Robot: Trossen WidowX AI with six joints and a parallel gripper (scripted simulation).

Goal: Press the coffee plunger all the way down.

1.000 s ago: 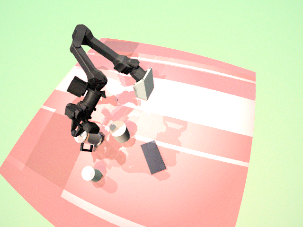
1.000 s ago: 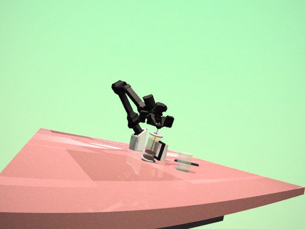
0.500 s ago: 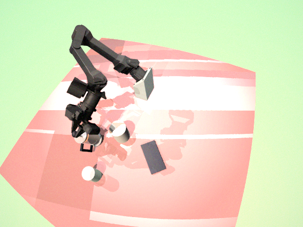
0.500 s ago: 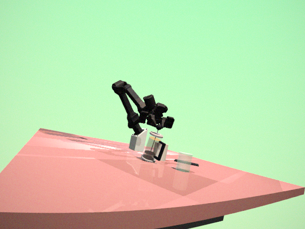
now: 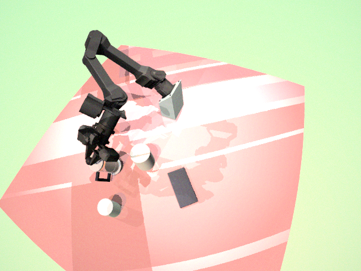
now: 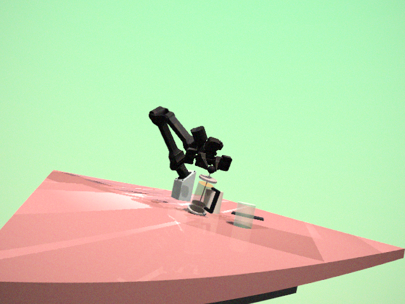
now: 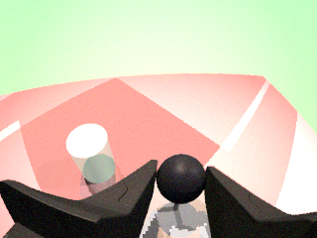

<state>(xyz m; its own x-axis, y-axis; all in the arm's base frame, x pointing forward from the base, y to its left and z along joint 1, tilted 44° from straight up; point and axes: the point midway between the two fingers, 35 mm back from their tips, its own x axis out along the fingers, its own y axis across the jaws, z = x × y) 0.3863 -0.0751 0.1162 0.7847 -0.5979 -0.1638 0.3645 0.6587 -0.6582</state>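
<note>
Now: the coffee press 90 mm below my gripper tip, 10 mm to the left of it and 10 mm behind it. From my gripper tip the other things lie so: white cylinder: 130 mm to the left, 120 mm below, 120 mm behind.
</note>
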